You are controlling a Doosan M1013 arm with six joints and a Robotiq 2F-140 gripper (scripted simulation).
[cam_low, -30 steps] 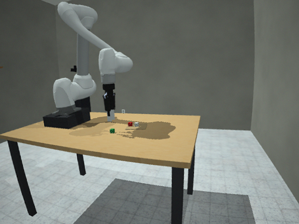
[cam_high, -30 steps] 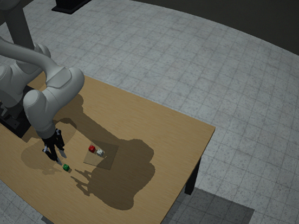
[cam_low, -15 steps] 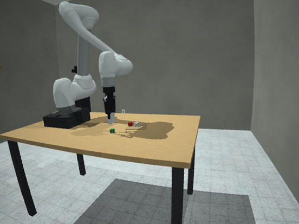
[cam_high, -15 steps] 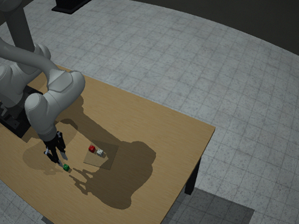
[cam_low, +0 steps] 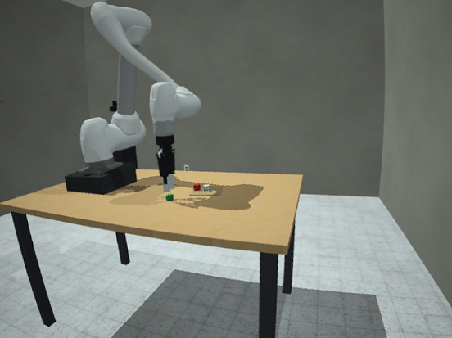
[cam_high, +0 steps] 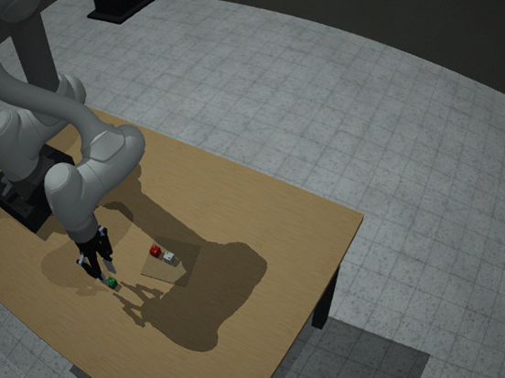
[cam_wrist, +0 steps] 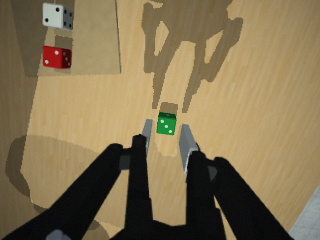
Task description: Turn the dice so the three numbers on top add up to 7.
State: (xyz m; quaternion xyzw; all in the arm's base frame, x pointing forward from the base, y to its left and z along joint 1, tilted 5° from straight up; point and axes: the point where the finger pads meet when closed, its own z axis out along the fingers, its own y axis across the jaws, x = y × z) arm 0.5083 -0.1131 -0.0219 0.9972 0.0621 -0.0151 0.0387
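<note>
Now: the green die 6 cm below my hand. Round my hand: red die 16 cm to the left, 6 cm below, 5 cm ahead; white die 17 cm to the left, 10 cm ahead, 6 cm below; tan mat 17 cm to the left, 10 cm ahead, 7 cm below.
</note>
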